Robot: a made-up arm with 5 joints.
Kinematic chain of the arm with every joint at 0, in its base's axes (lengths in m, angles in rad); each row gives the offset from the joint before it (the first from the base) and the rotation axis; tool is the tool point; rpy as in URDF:
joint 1: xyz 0 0 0.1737 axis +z
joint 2: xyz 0 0 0 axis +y
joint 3: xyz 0.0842 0 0.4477 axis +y
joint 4: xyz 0.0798 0 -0.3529 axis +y
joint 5: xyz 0.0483 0 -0.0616 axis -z
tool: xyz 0 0 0 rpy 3.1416 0 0
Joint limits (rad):
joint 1: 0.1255..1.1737
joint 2: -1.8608..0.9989
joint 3: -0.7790..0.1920
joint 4: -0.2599..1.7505
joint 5: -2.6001..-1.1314
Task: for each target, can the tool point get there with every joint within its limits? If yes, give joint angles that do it. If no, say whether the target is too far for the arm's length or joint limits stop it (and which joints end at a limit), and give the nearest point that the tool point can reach.
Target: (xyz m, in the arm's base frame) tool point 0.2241 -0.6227 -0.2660
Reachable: no: joint limits stop it (at a limit: joint 1, joint 2) | nearest point 0.2381 0.0300 -0.0555 | short by 0.686 m
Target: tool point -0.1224 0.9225 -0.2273
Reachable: no: too far | nearest point 0.1853 0.4419 -0.0655 | short by 0.593 m
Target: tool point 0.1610 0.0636 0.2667
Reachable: yes | joints 0.3762 -0.3714 -0.0768 0.6876 -2.4139
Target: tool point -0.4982 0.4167 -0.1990
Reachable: no: joint limits stop it (at a limit: joint 1, joint 2) | nearest point 0.0969 0.2309 -0.0601 | short by 0.639 m
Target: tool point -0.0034 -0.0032 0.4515
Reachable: yes | joints 0.7505 -1.3894 -0.1592 0.0731 -1.8559
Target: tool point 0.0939 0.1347 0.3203
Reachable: yes | joints 0.9620 -0.5951 -0.0589 0.2818 -2.0230
